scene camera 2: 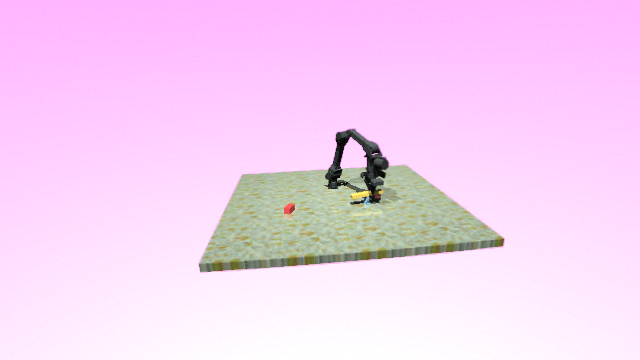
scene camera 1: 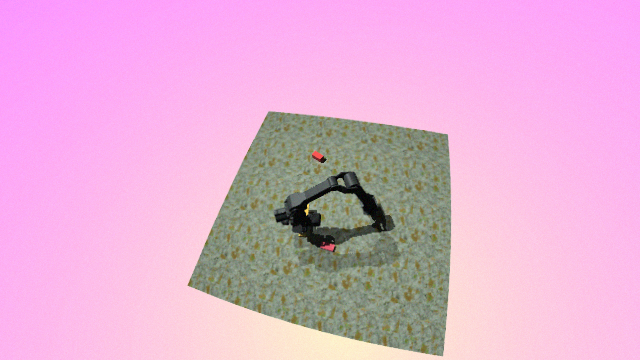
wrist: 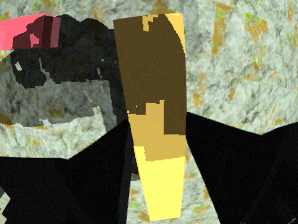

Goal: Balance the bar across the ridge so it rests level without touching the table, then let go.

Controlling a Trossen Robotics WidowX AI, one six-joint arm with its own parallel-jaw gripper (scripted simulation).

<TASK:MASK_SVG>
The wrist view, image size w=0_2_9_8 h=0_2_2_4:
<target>gripper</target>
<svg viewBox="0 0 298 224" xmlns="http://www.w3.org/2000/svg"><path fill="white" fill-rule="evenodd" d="M129 120L114 125L104 136L68 160L63 157L31 159L0 156L0 186L11 197L1 213L7 218L4 224L126 224L134 157L134 140ZM186 112L186 143L196 160L194 163L197 164L198 171L204 179L221 224L298 224L298 121L258 135L218 123L209 117Z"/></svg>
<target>yellow bar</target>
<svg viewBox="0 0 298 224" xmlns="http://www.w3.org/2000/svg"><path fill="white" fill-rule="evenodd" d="M182 14L129 16L129 18L113 20L114 39L116 39L118 61L120 61L122 88L124 88L126 109L128 109L129 123L133 133L134 151L136 151L138 171L140 171L150 221L180 217L182 184L184 184L186 160L186 65L184 30L182 30L184 19L182 19Z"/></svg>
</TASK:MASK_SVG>
